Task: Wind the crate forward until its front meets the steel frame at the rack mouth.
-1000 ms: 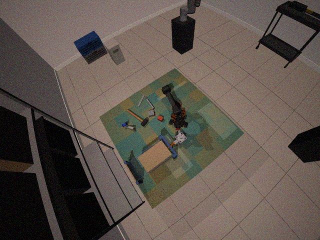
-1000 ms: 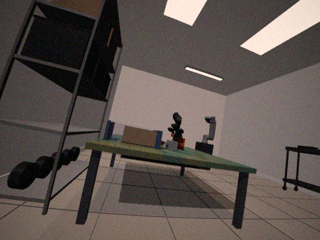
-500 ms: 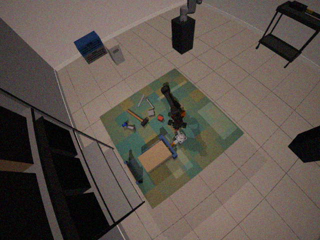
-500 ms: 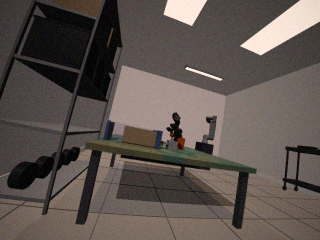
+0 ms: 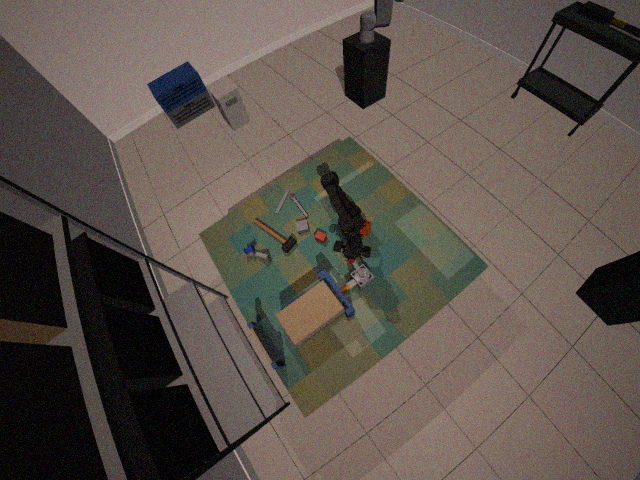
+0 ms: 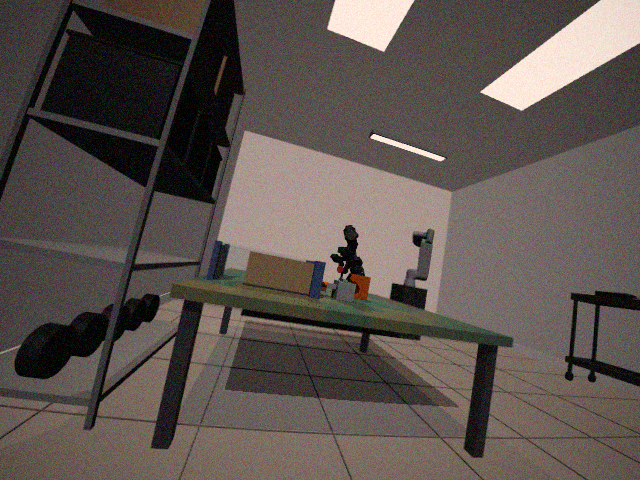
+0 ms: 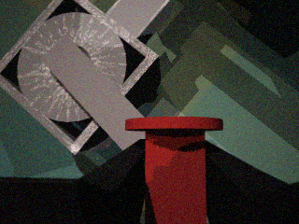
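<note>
My gripper tip is 30 mm to the right of the red-knobbed crank handle, 30 mm above it and 10 mm past it. Also, from my gripper tip: red knob 10 mm to the right, 10 mm behind; then winch 100 mm below, 80 mm to the left, 20 mm behind; then grey block 390 mm to the right, 120 mm below, 80 mm ahead.
</note>
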